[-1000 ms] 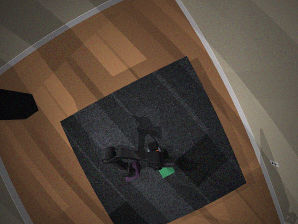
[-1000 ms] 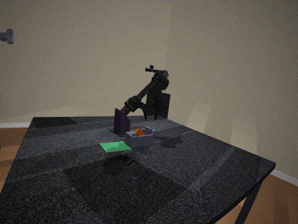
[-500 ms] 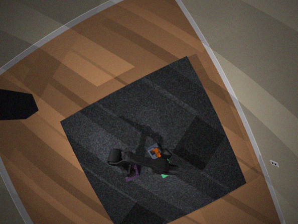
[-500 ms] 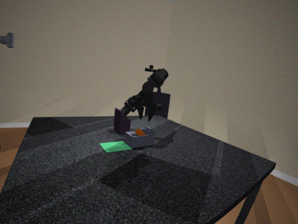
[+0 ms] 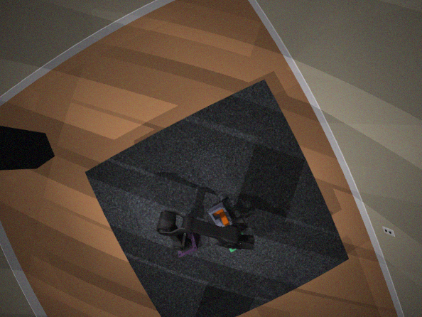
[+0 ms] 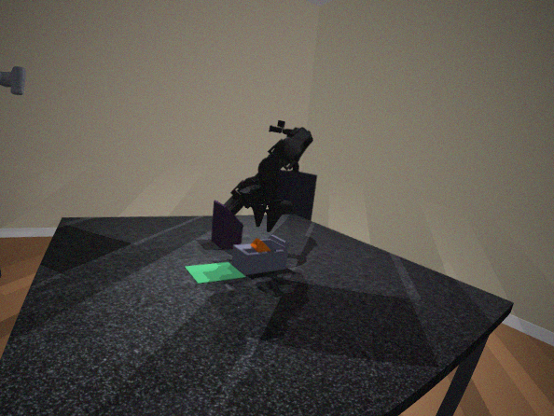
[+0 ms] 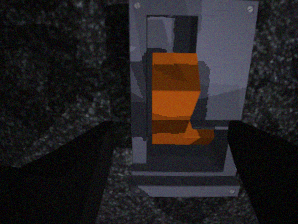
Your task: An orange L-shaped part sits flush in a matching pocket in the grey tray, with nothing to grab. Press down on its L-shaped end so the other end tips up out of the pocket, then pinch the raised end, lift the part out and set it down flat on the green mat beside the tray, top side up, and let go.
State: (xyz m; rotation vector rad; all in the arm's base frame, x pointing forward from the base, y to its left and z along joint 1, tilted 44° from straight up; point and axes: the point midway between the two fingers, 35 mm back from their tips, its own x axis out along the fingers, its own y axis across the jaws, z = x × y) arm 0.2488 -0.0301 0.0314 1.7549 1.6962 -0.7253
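My gripper tip is now 2 cm past the orange L-shaped part, 3 cm to the right of it and 9 cm above it. Round my gripper tip: green mat 2 cm behind, 14 cm to the right, 15 cm below.
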